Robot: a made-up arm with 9 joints. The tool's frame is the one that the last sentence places.
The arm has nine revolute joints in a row. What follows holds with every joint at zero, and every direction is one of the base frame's.
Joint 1 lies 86.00 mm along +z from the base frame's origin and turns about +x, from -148.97 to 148.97 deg.
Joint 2 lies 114.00 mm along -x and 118.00 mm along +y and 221.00 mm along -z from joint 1 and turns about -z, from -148.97 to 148.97 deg.
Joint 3 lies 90.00 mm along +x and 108.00 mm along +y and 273.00 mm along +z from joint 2 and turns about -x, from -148.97 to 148.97 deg.
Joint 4 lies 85.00 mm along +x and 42.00 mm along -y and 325.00 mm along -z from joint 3 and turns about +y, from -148.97 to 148.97 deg.
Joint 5 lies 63.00 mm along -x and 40.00 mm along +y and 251.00 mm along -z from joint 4 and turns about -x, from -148.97 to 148.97 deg.
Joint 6 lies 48.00 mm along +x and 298.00 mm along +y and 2.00 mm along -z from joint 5 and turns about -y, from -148.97 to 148.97 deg.
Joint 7 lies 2.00 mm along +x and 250.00 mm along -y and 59.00 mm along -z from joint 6 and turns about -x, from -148.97 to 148.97 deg.
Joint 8 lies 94.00 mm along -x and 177.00 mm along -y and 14.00 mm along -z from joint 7 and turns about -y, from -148.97 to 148.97 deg.
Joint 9 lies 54.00 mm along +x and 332.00 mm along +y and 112.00 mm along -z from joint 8 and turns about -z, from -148.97 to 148.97 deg.
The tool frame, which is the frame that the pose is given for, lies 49.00 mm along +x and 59.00 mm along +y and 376.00 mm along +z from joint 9; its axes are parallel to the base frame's.
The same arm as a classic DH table. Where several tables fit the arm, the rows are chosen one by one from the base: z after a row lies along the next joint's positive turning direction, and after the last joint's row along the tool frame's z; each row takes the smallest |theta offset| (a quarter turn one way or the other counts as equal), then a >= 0, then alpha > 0; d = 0 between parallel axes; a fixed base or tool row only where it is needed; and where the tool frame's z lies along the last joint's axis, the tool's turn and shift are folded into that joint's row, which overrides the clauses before.
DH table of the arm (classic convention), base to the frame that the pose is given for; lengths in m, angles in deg. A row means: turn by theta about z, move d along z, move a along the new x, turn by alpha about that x. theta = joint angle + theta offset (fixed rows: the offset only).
base (fixed): d 0.086  theta_offset 90  a 0  alpha 90
joint 1: d -0.114  theta_offset 0  a 0.118  alpha 90
joint 2: d -0.052  theta_offset 0  a 0.108  alpha 90
joint 3: d -0.175  theta_offset 90  a 0.325  alpha 90
joint 4: d -0.002  theta_offset 0  a 0.251  alpha -90
joint 5: d 0.015  theta_offset 0  a 0.002  alpha -90
joint 6: d -0.048  theta_offset 0  a 0.059  alpha 90
joint 7: d 0.092  theta_offset 0  a 0.014  alpha -90
joint 8: d -0.155  theta_offset 90  a 0.054  alpha 90
joint 9: d 0  theta_offset -50.29  a 0.0767  alpha 180
tool (fixed): d 0.264  theta_offset -50.29  a 0  alpha 0
Joint limits (deg, base to tool): -148.97..148.97 -148.97..148.97 -148.97..148.97 -148.97..148.97 -148.97..148.97 -148.97..148.97 -148.97..148.97 -148.97..148.97 -148.97..148.97

